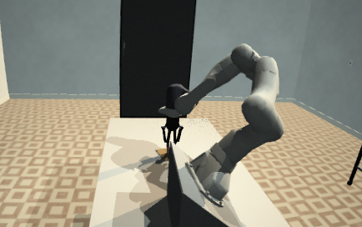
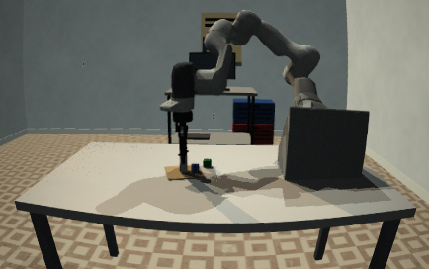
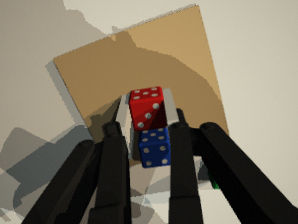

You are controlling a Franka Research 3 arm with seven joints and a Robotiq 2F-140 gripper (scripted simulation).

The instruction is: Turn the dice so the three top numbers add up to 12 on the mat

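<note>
Right now my hand is 2 cm above the red die. Also, from my hand: blue die 4 cm behind, 2 cm below; then green die 9 cm behind, 8 cm to the right, 3 cm below; then tan mat 4 cm below.
</note>
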